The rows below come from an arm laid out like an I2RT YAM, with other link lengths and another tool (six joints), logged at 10 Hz.
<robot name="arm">
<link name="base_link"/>
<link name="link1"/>
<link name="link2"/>
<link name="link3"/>
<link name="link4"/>
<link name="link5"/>
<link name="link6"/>
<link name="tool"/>
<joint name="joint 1" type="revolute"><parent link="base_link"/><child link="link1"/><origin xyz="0 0 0.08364"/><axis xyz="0 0 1"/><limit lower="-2.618" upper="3.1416"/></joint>
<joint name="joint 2" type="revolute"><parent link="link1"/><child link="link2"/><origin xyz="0.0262 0.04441 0.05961"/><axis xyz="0 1 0"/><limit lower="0" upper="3.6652"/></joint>
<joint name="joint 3" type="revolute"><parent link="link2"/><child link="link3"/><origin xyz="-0.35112 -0.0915 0"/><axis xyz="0 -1 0"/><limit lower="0" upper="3.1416"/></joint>
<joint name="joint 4" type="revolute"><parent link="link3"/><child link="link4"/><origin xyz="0.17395 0.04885 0.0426"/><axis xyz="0 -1 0"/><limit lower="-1.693" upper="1.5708"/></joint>
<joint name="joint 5" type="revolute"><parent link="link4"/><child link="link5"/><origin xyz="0.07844 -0.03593 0.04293"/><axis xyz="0 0 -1"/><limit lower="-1.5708" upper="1.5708"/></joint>
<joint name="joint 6" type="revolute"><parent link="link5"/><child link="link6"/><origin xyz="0.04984 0 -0.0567"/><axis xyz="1 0 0"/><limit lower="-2.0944" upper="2.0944"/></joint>
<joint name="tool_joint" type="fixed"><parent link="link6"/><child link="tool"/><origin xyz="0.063 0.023 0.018" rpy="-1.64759 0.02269 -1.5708"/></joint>
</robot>
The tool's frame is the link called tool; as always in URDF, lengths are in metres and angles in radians.
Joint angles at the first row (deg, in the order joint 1, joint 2, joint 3, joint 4, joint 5, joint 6):
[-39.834, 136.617, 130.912, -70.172, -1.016, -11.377]
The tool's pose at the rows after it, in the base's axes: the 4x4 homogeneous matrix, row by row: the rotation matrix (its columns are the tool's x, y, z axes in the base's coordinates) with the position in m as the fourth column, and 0 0 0 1 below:
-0.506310, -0.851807, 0.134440, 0.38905; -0.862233, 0.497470, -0.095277, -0.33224; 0.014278, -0.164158, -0.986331, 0.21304; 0, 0, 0, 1
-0.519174, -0.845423, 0.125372, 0.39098; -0.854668, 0.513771, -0.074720, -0.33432; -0.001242, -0.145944, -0.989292, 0.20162; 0, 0, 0, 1
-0.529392, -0.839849, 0.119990, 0.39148; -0.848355, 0.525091, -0.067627, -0.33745; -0.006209, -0.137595, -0.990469, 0.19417; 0, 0, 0, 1
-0.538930, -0.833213, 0.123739, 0.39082; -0.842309, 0.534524, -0.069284, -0.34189; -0.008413, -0.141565, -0.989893, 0.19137; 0, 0, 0, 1
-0.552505, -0.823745, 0.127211, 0.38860; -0.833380, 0.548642, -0.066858, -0.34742; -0.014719, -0.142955, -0.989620, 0.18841; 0, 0, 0, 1
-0.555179, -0.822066, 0.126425, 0.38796; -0.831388, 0.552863, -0.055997, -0.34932; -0.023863, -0.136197, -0.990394, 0.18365; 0, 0, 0, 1
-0.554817, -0.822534, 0.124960, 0.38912; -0.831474, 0.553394, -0.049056, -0.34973; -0.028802, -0.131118, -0.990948, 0.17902; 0, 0, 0, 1
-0.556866, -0.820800, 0.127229, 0.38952; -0.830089, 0.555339, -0.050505, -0.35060; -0.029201, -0.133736, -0.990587, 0.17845; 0, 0, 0, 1
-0.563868, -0.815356, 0.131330, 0.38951; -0.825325, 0.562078, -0.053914, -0.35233; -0.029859, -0.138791, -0.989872, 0.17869; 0, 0, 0, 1
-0.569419, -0.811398, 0.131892, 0.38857; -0.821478, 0.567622, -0.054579, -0.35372; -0.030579, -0.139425, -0.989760, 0.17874; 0, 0, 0, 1
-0.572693, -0.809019, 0.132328, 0.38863; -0.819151, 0.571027, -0.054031, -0.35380; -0.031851, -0.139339, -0.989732, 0.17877; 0, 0, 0, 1
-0.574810, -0.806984, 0.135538, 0.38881; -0.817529, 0.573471, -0.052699, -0.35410; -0.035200, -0.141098, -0.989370, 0.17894; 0, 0, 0, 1
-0.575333, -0.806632, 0.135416, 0.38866; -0.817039, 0.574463, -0.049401, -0.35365; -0.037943, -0.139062, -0.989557, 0.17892; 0, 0, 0, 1
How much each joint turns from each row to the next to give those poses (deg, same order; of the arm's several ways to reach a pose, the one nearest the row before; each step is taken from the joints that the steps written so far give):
[-0.065, 1.771, 0.699, 0.744, -0.459, 0.678]
[-0.131, 1.442, 0.089, 0.195, -0.525, 0.875]
[-0.241, 0.918, -0.002, 0.418, -0.109, 0.480]
[-0.438, 0.393, 0.022, 0.589, -0.110, 0.240]
[-0.677, 0.438, 0.091, 0.391, -0.305, 0.329]
[-0.306, 0.589, -0.003, 0.133, -0.481, -0.022]
[0.001, 0.568, -0.001, 0.241, -0.241, 0.022]
[-0.044, 0.088, 0.003, 0.239, -0.021, 0.110]
[-0.131, 0.000, -0.002, 0.307, -0.001, 0.371]
[-0.176, 0.000, 0.002, 0.042, 0.000, 0.218]
[0.000, -0.001, -0.003, 0.002, -0.021, 0.240]
[-0.044, 0.003, 0.006, 0.084, -0.175, 0.153]
[0.000, -0.001, -0.002, -0.130, -0.132, 0.065]

